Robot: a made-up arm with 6 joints. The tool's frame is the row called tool. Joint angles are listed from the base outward.
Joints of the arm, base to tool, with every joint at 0 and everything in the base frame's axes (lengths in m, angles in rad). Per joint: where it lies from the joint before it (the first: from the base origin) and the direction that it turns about. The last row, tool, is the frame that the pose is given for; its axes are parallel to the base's.
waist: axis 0 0 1 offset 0 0 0.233
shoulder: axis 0 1 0 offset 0 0 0
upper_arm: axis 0 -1 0 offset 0 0 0.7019
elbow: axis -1 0 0 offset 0 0 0
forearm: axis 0 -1 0 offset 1.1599 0 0
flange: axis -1 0 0 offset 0 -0.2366 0
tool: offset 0 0 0
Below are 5 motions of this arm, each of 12 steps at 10 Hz.
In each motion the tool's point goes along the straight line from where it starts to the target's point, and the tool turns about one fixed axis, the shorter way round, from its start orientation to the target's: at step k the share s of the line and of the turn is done. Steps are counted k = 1, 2, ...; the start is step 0. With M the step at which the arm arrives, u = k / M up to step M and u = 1 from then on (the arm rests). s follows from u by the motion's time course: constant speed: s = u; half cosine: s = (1 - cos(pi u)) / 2; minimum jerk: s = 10 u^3 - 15 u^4 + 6 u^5.
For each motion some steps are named. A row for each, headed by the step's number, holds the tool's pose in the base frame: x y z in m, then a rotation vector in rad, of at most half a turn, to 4 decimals.
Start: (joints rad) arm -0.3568 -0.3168 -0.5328 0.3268 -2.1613 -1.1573
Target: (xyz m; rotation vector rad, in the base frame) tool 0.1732 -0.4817 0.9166 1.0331 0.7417 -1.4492
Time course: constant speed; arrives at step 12
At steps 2, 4, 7, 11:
2: 0.6903 -0.5261 0.7574 0.7524 1.6222 -1.7773
4: 0.5869 -0.5172 0.7892 0.8250 1.4429 -1.7248
7: 0.4317 -0.5039 0.8370 0.9178 1.1767 -1.6329
11: 0.2249 -0.4861 0.9007 1.0138 0.8277 -1.4887

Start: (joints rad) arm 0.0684 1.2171 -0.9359 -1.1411 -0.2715 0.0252
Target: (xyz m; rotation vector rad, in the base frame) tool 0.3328 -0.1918 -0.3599 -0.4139 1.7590 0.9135
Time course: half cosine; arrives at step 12
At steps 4, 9, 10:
4: -0.0307 -0.1299 -0.3708 0.4570 2.1813 -0.5650
9: 0.2618 -0.1797 -0.3620 -0.2520 1.9065 0.6461
10: 0.3003 -0.1863 -0.3609 -0.3406 1.8301 0.7928

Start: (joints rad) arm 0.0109 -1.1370 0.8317 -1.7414 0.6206 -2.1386
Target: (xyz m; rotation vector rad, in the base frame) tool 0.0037 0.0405 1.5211 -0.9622 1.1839 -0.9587
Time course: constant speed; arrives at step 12
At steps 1, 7, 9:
1: -0.7988 0.0315 1.6738 -1.1003 -0.1645 -1.8533
7: -0.3611 0.0364 1.5905 -1.0732 0.6186 -1.4192
9: -0.2152 0.0380 1.5627 -1.0380 0.8549 -1.2447

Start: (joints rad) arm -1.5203 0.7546 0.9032 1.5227 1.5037 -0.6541
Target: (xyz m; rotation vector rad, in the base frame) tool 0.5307 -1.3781 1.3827 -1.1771 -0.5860 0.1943
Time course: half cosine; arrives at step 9
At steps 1, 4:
1: 0.0830 -1.5850 1.1568 -1.0662 -0.0633 -0.0316
4: 0.2598 -1.5033 1.2460 -1.1165 -0.2684 0.0567

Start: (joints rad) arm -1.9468 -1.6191 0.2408 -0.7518 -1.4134 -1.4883
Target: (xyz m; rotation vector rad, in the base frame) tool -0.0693 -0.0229 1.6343 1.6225 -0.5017 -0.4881
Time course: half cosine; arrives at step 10
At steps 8, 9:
8: -0.0473 0.0632 1.6078 1.5597 -0.5515 -0.5161
9: -0.0637 -0.0008 1.6275 1.6065 -0.5146 -0.4953

